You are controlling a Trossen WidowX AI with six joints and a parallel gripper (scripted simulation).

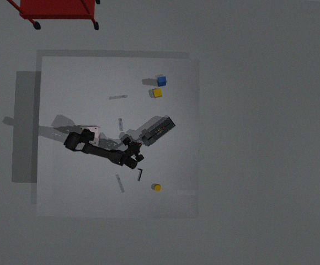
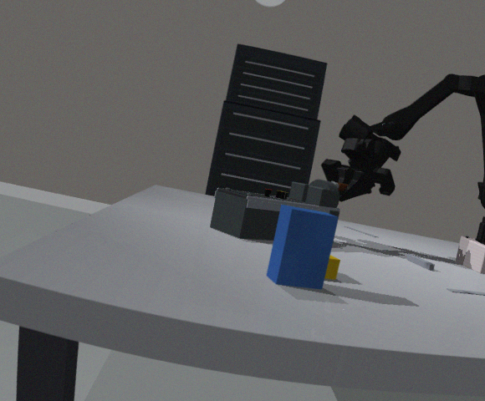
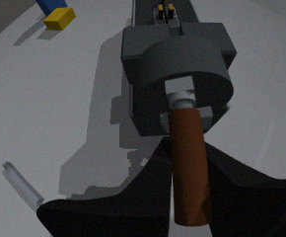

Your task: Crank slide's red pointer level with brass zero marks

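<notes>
Now: the brown crank handle 30 mm above my gripper tip, 10 mm to the right of it and 10 mm behind it. The rest, counted from my gripper tip: red pointer: 150 mm ahead, 140 mm to the left, 10 mm below; then black hex key: 230 mm to the right, 90 mm below, 20 mm ahead; then yellow block: 420 mm to the left, 80 mm below, 60 mm ahead.
</notes>
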